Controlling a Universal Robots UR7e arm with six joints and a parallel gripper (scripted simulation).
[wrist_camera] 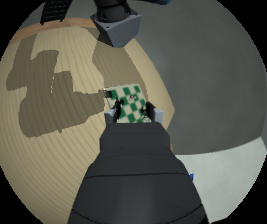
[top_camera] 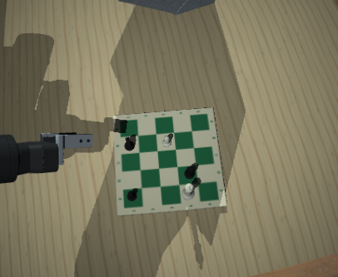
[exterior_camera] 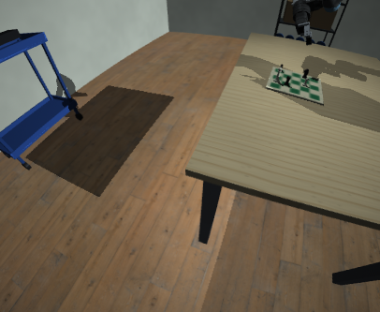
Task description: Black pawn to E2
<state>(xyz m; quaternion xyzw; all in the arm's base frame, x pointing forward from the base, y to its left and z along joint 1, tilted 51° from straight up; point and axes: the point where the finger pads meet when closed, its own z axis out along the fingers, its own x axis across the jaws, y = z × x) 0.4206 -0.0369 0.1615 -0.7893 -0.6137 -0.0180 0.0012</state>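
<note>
My hand is 13 cm above the small black piece, 8 cm short of it and 7 cm to the right of it. Round my hand: white chess piece 19 cm to the left, 12 cm below, 10 cm ahead; chessboard 16 cm to the left, 15 cm below, 2 cm ahead.
</note>
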